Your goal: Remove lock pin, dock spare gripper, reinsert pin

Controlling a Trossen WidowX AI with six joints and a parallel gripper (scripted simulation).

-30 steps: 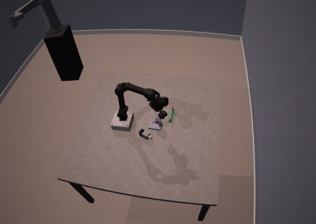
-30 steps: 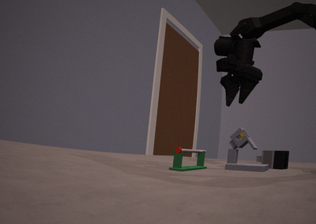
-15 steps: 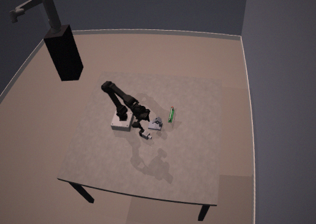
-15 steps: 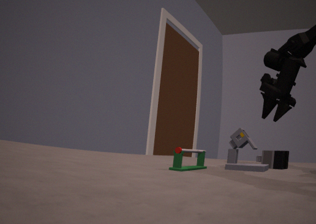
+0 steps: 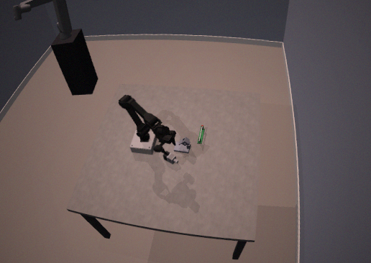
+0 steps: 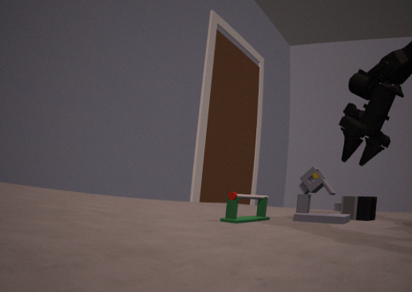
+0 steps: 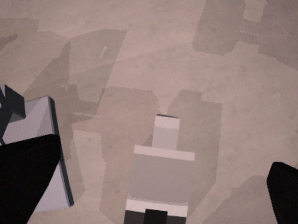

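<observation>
Now: the spare gripper 110 mm below my gripper tip and 10 mm behind it. The rest, counted from my gripper tip: grey mount 110 mm to the left, 80 mm below, 80 mm ahead; then green cradle 220 mm to the left, 200 mm ahead, 110 mm below.
</observation>
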